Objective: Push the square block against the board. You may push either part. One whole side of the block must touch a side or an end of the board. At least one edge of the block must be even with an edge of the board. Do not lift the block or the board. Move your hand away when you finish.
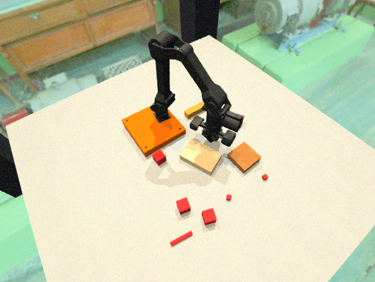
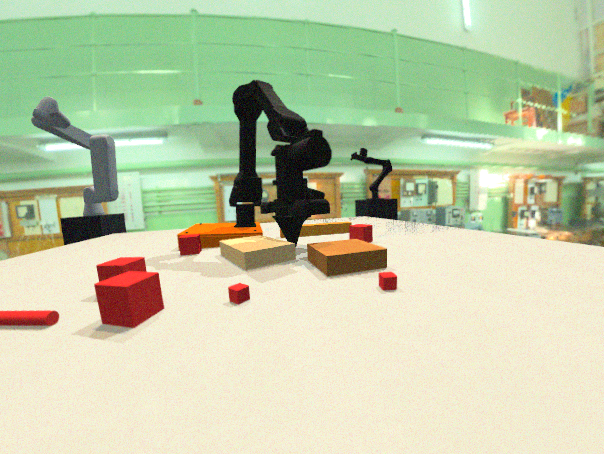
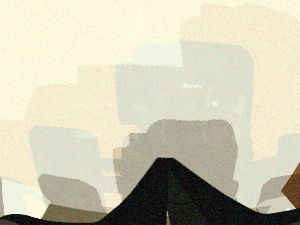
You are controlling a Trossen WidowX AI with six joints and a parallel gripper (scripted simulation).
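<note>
Now: the tan board 40 mm ahead of my gripper tip, 80 mm to the right of it and 10 mm above it. Round my gripper tip: red rod (260 mm ahead, 310 mm to the right); then orange-brown square block (140 mm ahead, 60 mm to the left, 10 mm above); then long orange board (190 mm behind, 100 mm to the left, 10 mm above).
</note>
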